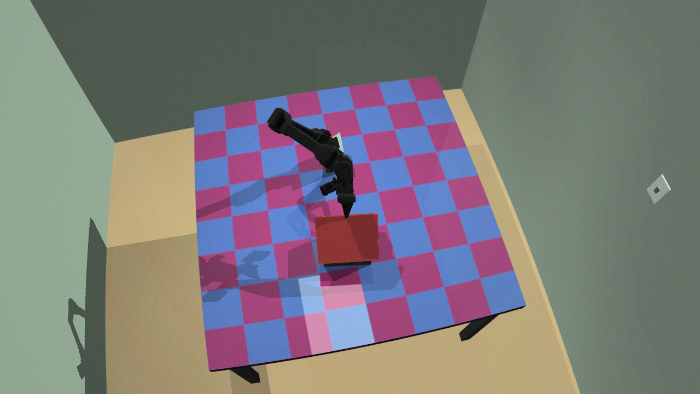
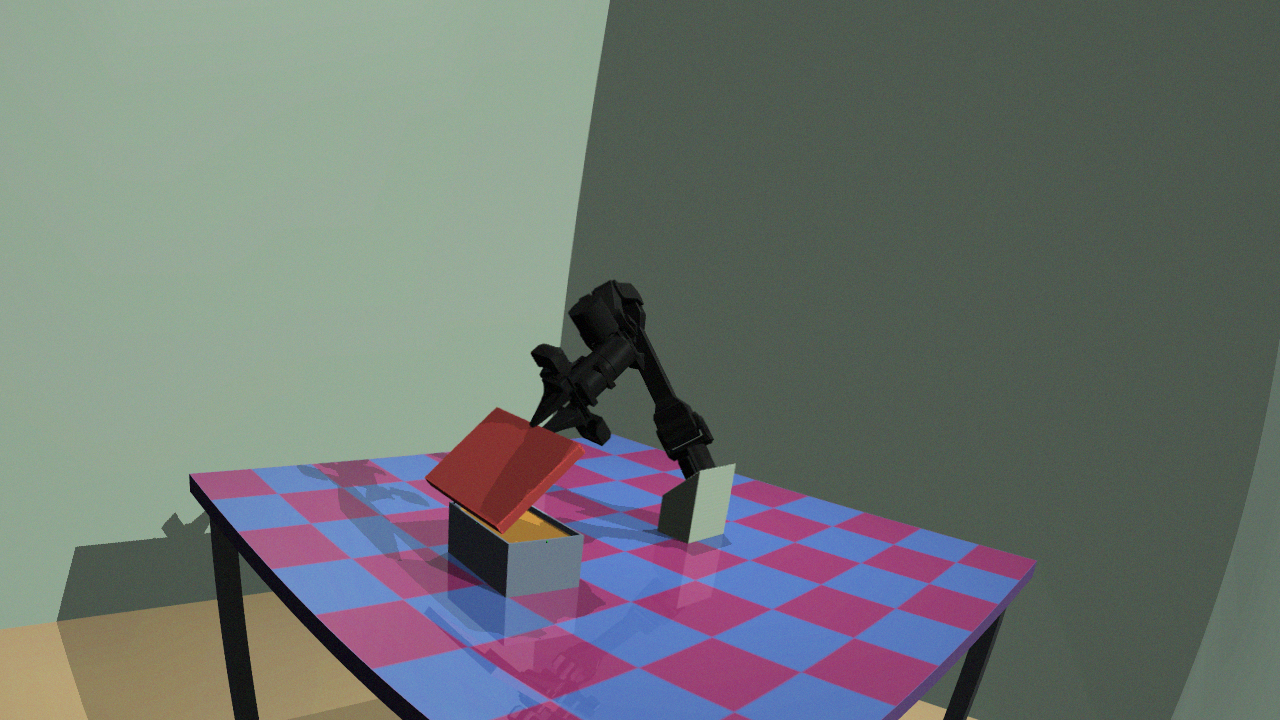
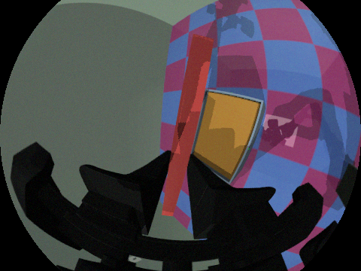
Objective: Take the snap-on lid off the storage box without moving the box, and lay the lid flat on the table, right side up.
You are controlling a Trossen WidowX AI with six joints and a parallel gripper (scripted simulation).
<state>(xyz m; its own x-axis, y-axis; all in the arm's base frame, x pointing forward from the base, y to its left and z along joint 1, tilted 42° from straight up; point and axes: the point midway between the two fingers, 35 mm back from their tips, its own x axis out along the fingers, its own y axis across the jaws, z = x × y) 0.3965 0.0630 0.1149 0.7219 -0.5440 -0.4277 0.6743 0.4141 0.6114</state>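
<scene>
The red lid lies 60 mm ahead of my gripper tip, 10 mm to the right of it and 50 mm below it. From my gripper tip the other things lie so: grey storage box (30 mm ahead, 190 mm below).
</scene>
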